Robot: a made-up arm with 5 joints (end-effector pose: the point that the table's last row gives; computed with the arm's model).
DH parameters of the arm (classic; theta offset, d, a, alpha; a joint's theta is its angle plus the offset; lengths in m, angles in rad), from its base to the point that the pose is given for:
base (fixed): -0.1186 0 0.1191 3.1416
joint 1: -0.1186 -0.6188 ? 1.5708
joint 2: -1.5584 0 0.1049 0
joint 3: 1.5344 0 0.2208 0
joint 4: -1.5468 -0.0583 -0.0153 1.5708
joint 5: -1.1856 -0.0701 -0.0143 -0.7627
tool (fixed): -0.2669 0.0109 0 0
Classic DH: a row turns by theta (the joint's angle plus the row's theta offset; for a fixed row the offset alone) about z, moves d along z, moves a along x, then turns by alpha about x.
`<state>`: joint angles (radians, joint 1 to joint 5).
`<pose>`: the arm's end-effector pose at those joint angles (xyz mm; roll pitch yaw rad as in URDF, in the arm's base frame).
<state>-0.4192 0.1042 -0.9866 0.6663 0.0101</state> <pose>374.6 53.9 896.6 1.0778 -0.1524 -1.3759</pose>
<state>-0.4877 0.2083 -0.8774 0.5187 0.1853</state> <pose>408.8 92.3 855.1 1.0540 -0.3353 -1.3337</pose>
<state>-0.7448 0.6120 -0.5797 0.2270 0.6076</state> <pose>432.0 215.1 663.7 0.6415 -0.8138 -0.8197</pose>
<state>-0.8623 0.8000 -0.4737 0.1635 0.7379</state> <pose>399.8 244.8 573.9 0.2631 -0.8949 -0.3671</pose>
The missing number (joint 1, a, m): 0.0497
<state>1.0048 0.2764 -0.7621 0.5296 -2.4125</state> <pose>237.3 -334.5 818.6 -2.0148 0.8836 0.9140</pose>
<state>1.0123 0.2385 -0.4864 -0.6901 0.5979</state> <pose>263.0 -329.0 816.3 1.9495 -0.2685 2.9321</pose>
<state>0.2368 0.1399 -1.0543 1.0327 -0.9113</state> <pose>357.1 -122.9 891.6 0.5202 0.6729 -2.1432</pose>
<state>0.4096 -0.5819 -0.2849 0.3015 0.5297</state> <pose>281.0 -132.3 893.5 1.6060 -0.4664 -2.5760</pose>
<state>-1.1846 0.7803 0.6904 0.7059 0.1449</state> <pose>196.2 65.6 431.3 -1.3129 0.0343 -0.0076</pose>
